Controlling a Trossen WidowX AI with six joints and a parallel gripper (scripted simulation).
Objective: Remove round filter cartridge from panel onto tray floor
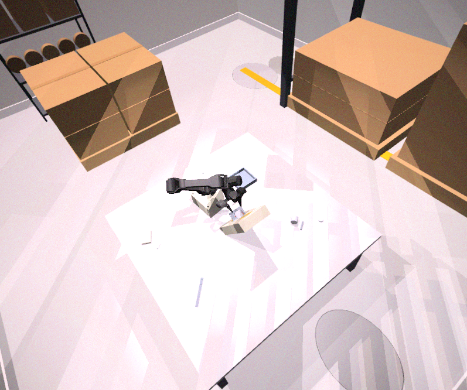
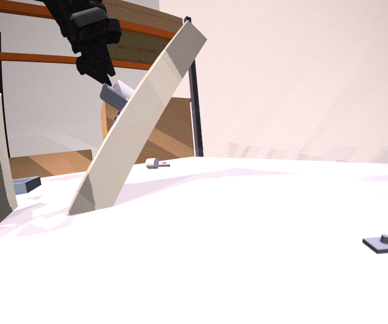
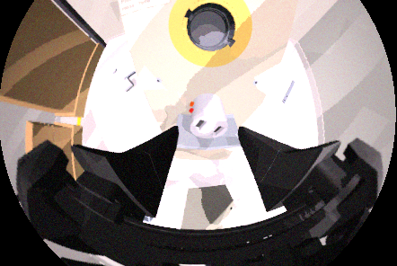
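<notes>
Now: gripper tip 1 cm short of the filter cartridge and 3 cm above it. The rest, counted from my gripper tip: tray (33 cm behind, 27 cm to the left, 23 cm below); then small disc (27 cm ahead, 46 cm to the left, 23 cm below).
</notes>
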